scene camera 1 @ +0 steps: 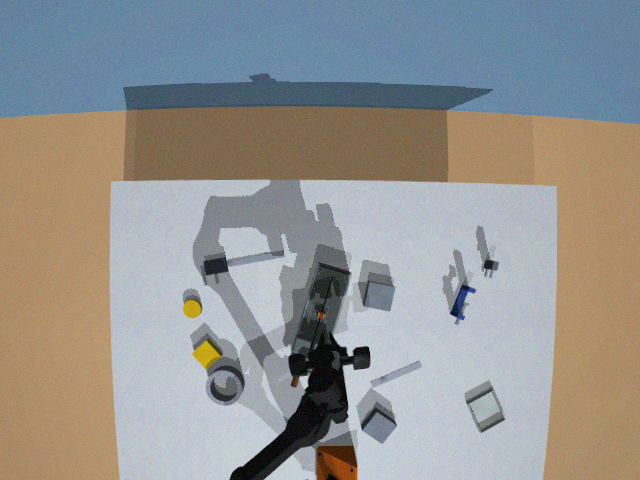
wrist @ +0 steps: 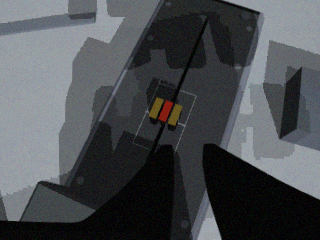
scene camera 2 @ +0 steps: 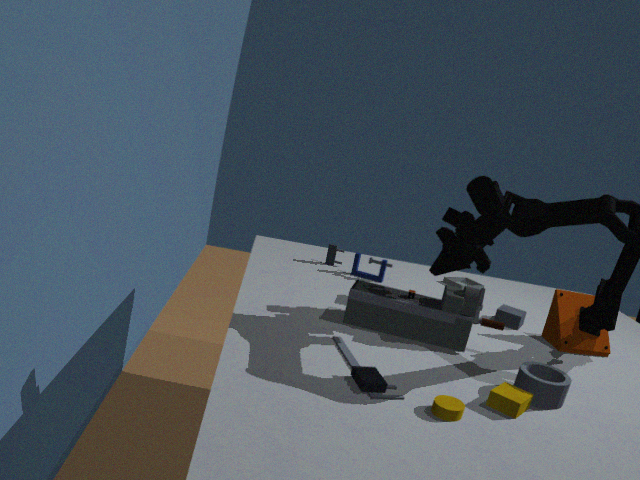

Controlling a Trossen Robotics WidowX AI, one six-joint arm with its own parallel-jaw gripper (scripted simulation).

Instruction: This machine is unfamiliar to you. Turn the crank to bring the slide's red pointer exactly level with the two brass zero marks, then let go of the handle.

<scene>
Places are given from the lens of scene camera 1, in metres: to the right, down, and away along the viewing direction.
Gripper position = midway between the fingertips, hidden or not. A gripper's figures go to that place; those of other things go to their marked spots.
gripper (scene camera 1: 326,332): 0.01, 0.23, 1.05
grey cube (scene camera 1: 379,296): 0.16, 0.15, 1.15
</scene>
